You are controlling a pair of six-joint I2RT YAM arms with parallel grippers.
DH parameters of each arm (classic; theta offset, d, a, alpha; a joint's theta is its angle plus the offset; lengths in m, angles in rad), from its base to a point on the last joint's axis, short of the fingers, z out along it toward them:
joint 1: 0 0.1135 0.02 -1.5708
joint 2: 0 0 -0.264 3.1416
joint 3: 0.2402 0 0.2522 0
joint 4: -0.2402 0 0.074 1.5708
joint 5: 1.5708 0 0 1.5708
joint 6: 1.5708 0.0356 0 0
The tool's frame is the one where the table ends.
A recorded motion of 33 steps. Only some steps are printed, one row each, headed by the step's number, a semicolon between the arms.
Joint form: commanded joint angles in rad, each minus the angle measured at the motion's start. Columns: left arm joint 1, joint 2, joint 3, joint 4, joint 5, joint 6; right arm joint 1, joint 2, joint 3, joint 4, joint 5, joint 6.
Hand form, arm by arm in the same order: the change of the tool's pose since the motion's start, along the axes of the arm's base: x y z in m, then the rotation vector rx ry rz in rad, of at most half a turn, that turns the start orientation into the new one. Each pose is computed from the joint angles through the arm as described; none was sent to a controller.
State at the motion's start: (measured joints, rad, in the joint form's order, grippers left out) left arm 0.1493 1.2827 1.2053 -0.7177 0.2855 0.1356; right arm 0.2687 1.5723 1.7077 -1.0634 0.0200 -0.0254
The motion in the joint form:
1: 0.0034 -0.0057 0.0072 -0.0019 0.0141 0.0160; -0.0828 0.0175 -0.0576 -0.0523 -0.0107 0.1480
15: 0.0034 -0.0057 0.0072 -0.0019 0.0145 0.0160; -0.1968 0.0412 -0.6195 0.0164 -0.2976 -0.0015
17: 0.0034 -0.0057 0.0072 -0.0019 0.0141 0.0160; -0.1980 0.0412 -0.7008 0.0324 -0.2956 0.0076
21: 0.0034 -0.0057 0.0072 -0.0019 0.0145 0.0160; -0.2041 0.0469 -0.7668 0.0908 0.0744 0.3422
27: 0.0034 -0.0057 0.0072 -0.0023 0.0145 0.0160; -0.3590 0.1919 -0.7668 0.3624 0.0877 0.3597
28: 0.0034 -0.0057 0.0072 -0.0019 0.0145 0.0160; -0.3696 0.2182 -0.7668 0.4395 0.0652 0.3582
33: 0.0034 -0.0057 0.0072 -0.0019 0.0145 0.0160; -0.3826 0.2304 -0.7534 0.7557 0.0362 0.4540
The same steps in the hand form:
1: -0.0013 0.0002 0.0037 0.0031 -0.0153 -0.0174; 0.0051 -0.0256 -0.0256 0.0596 0.1422 -0.2007
15: -0.0013 0.0002 0.0037 0.0028 -0.0154 -0.0177; -0.0377 -0.0551 -0.1842 0.1744 0.6786 -0.0918
17: -0.0013 0.0002 0.0037 0.0031 -0.0153 -0.0174; -0.0512 -0.0565 -0.2034 0.1684 0.7446 -0.1100
21: -0.0013 0.0002 0.0037 0.0028 -0.0154 -0.0177; -0.0573 -0.0715 -0.2212 -0.0919 0.6957 -0.5517
27: -0.0013 0.0002 0.0037 0.0028 -0.0150 -0.0177; -0.0246 -0.1141 -0.2579 -0.0106 0.5773 -0.7214
28: -0.0013 0.0002 0.0037 0.0028 -0.0154 -0.0177; -0.0162 -0.1172 -0.2644 0.0266 0.5335 -0.7219
33: -0.0013 0.0002 0.0037 0.0028 -0.0154 -0.0177; 0.0200 -0.1242 -0.2562 0.1855 0.2259 -0.7903

